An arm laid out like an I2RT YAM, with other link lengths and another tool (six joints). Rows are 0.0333 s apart.
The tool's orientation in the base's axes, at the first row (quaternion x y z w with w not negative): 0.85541 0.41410 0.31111 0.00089
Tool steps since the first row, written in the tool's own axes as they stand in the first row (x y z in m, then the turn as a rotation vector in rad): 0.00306 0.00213 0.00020 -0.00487 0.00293 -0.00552; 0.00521 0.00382 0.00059 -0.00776 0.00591 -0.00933; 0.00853 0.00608 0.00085 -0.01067 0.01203 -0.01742; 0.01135 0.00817 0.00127 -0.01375 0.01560 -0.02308
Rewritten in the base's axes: 0.00303 0.00082 0.00202 -0.00313 -0.00679 0.00262; 0.00543 0.00134 0.00328 -0.00439 -0.01177 0.00493; 0.00871 0.00227 0.00542 -0.00571 -0.01993 0.01149; 0.01172 0.00300 0.00713 -0.00763 -0.02591 0.01535
